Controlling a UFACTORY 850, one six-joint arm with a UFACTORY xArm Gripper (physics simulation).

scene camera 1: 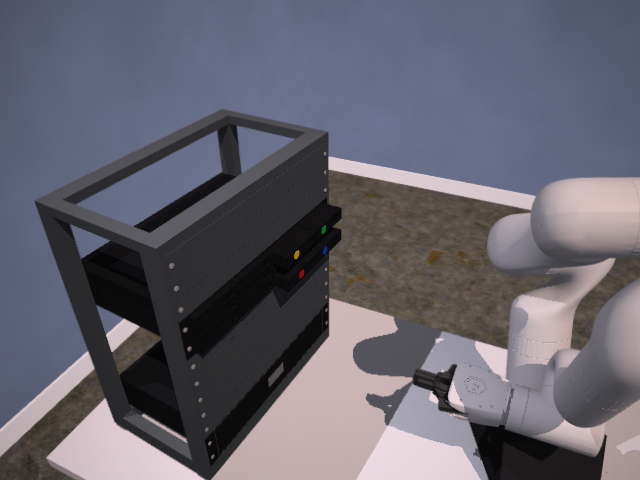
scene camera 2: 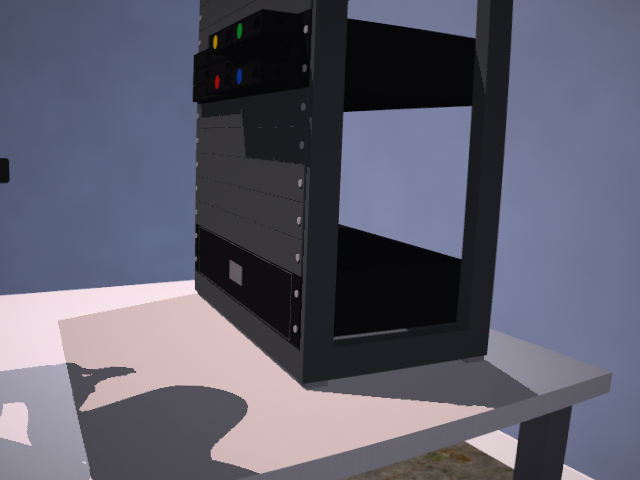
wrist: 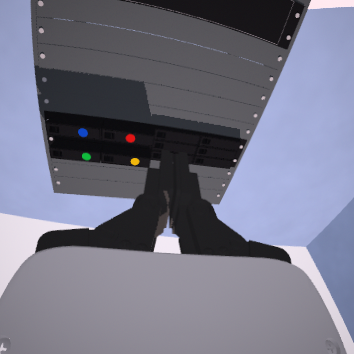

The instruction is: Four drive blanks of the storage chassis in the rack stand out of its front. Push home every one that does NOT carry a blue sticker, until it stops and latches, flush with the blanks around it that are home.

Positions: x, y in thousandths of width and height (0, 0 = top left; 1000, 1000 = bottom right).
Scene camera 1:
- my gripper: 648, 784
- rack: 365, 576
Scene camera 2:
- rack: 423, 532
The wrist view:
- my gripper: 482, 476
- rack: 309, 278
